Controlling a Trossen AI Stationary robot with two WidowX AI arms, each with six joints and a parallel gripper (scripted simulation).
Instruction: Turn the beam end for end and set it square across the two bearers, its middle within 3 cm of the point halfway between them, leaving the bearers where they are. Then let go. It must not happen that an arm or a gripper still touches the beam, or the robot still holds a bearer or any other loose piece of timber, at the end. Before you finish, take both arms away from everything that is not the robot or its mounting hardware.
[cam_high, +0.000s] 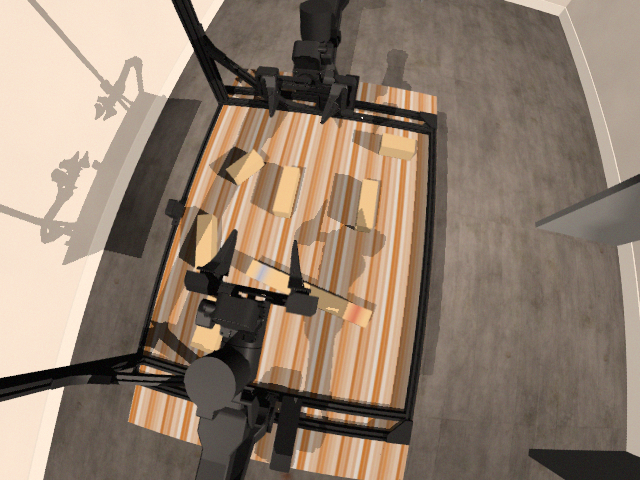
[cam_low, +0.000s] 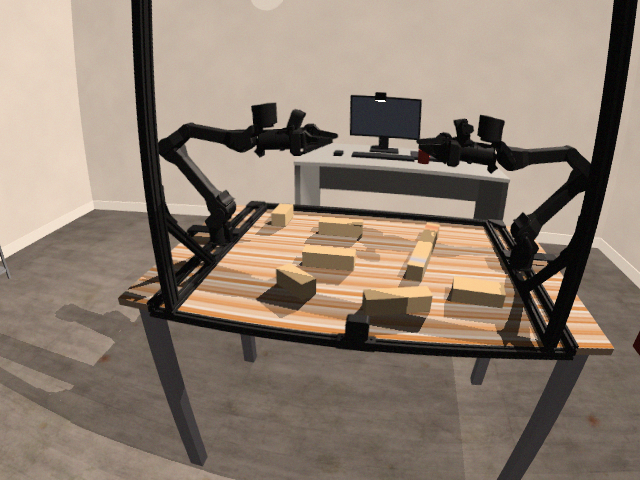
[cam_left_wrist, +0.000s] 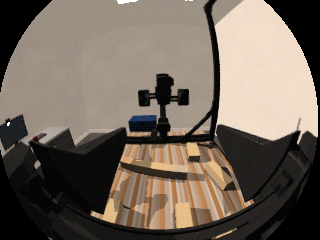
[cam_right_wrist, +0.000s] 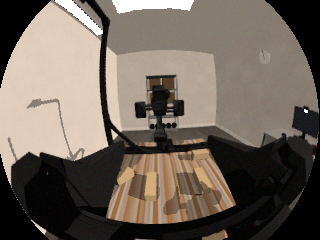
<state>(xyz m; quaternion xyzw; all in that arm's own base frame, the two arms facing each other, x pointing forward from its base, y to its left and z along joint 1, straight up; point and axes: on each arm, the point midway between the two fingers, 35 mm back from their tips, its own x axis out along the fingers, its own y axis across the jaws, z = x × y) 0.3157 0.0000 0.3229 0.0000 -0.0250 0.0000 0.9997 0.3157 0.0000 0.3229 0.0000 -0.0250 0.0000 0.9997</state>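
My right hand is 60 mm short of the beam, 20 mm to the left of it and 320 mm above it.
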